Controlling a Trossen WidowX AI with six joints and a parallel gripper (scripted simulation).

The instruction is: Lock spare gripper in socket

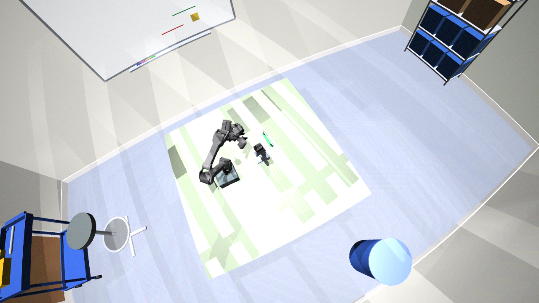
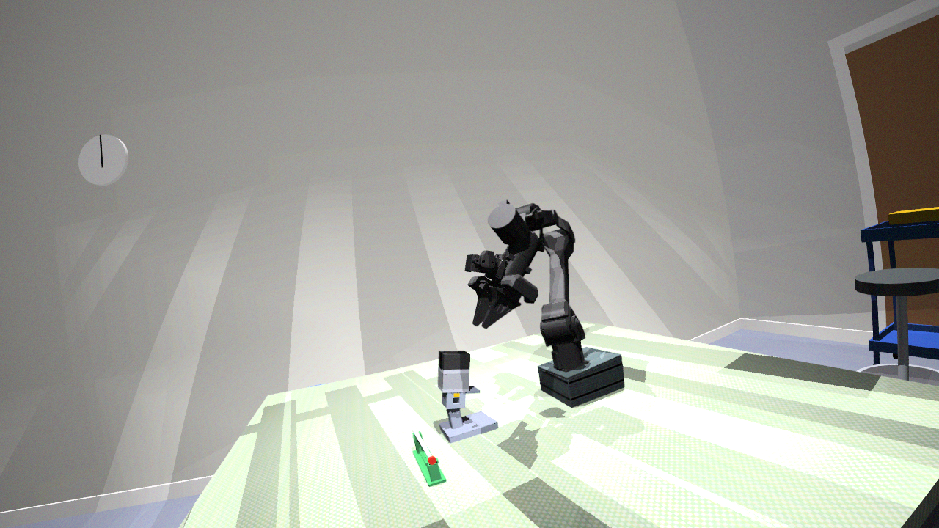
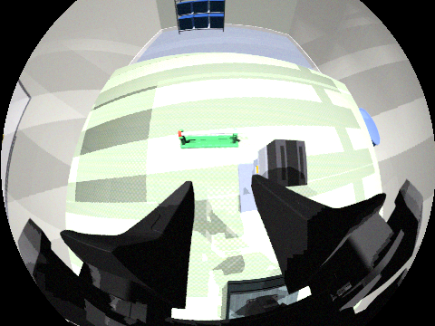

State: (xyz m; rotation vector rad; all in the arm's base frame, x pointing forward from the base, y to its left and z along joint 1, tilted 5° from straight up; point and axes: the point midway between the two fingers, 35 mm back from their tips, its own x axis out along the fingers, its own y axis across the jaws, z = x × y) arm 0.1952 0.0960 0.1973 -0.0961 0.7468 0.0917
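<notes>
Now: the green rest 21 cm below my gripper tip, 15 cm ahead of it and 3 cm to the left of it. Round my gripper tip: spare gripper 11 cm below, 9 cm to the right, 5 cm ahead; grey mount 19 cm below, 8 cm to the right, 5 cm ahead.
</notes>
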